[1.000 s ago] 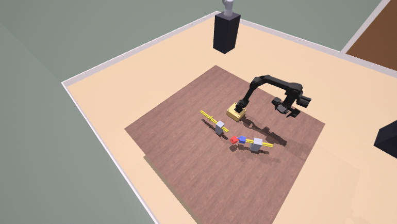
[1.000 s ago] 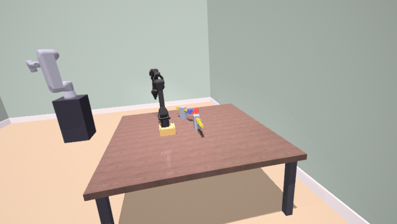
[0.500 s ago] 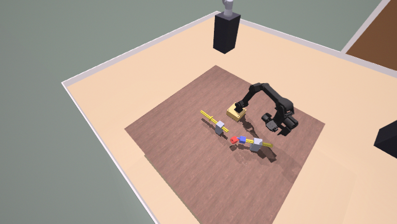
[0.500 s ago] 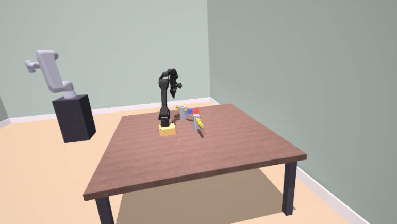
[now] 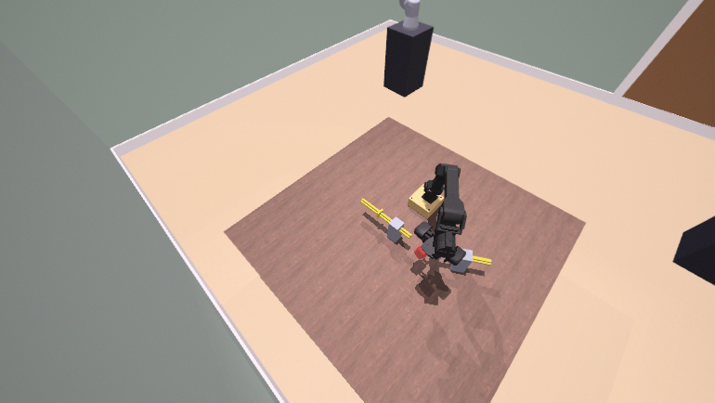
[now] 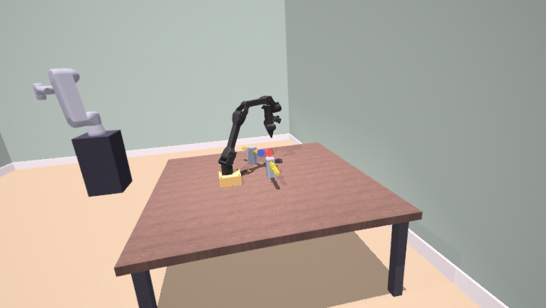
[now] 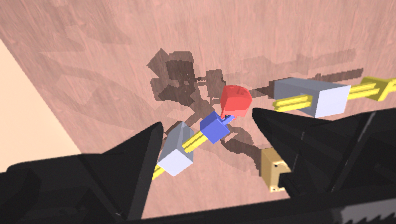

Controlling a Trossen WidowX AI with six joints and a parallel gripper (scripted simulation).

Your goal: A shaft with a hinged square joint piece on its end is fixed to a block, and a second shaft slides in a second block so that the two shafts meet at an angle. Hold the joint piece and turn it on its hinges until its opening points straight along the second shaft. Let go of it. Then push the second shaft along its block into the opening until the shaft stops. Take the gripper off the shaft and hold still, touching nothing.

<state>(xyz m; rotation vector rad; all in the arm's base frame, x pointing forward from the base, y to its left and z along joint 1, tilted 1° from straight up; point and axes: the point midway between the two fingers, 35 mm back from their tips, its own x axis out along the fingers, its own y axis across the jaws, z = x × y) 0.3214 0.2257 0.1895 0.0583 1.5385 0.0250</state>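
My gripper tip is now 10 cm above the red square joint piece, 5 cm to the left of it and 2 cm past it.
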